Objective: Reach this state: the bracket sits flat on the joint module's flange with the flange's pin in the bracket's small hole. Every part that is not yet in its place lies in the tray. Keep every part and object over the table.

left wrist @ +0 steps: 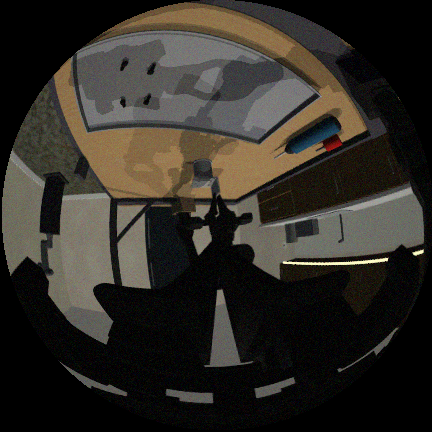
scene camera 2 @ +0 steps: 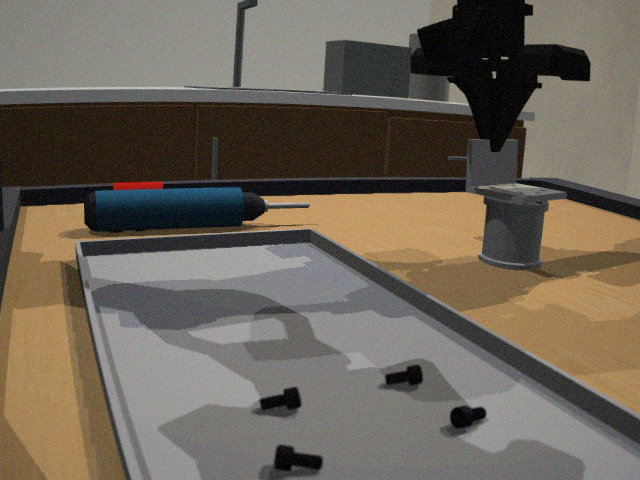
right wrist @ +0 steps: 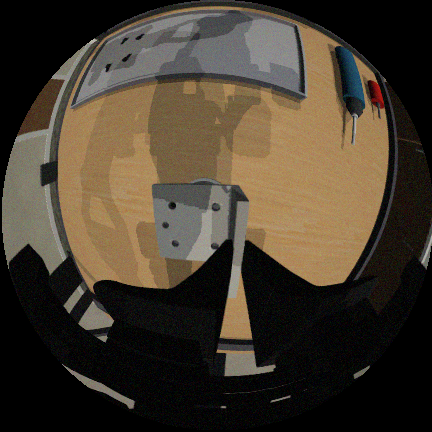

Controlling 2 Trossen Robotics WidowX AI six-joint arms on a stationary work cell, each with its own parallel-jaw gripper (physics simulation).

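Frame: origin at the left arm's base, x ahead, y left, z up, level; metres.
Where they show: left gripper, between the fingertips: (left wrist: 216, 246); right gripper, between the fingertips: (left wrist: 215, 192) (scene camera 2: 491, 151) (right wrist: 235, 245); right arm's base, origin of its link: (left wrist: 183, 212).
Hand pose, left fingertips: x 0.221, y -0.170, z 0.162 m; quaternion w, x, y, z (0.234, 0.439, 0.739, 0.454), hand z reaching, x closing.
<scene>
Things, the pixels of their top centre, and the offset from my left fingertips. "*": a spot on its surface instead.
- grey cylindrical joint module, centre of its top: (scene camera 2: 517, 194) (left wrist: 203, 181) 0.296 m ahead, 0.159 m left, 0.180 m down
- grey tray, a spot on its surface: (scene camera 2: 196, 242) * 0.007 m ahead, 0.203 m left, 0.235 m down
- blue cylindrical driver, a spot on its surface: (scene camera 2: 168, 208) (left wrist: 310, 133) * 0.017 m back, 0.274 m left, 0.220 m down
- red tool, centre of its top: (scene camera 2: 154, 181) (left wrist: 329, 149) 0.031 m back, 0.380 m left, 0.211 m down
The grey L-shaped bracket (scene camera 2: 522, 192) (right wrist: 187, 225) has its holed plate on top of the grey cylindrical joint module (scene camera 2: 511, 235) (left wrist: 202, 167), with its other plate standing up. The holed plate looks nearly level; whether it is fully flush and whether the pin is in the small hole cannot be told. My right gripper (scene camera 2: 495, 146) (right wrist: 235, 245) is shut on the bracket's upright plate. My left gripper (left wrist: 216, 246) is shut and empty, dark against the right arm behind it. Several black screws (scene camera 2: 405, 375) (left wrist: 151, 68) (right wrist: 127, 58) lie in the grey tray (scene camera 2: 196, 242) (right wrist: 301, 60).
A blue cylindrical driver (scene camera 2: 168, 208) (left wrist: 315, 134) (right wrist: 350, 80) lies beyond the tray's end in the scene view. A red tool (scene camera 2: 138, 186) (left wrist: 332, 143) (right wrist: 375, 94) lies behind it, near the table's dark raised edge.
</scene>
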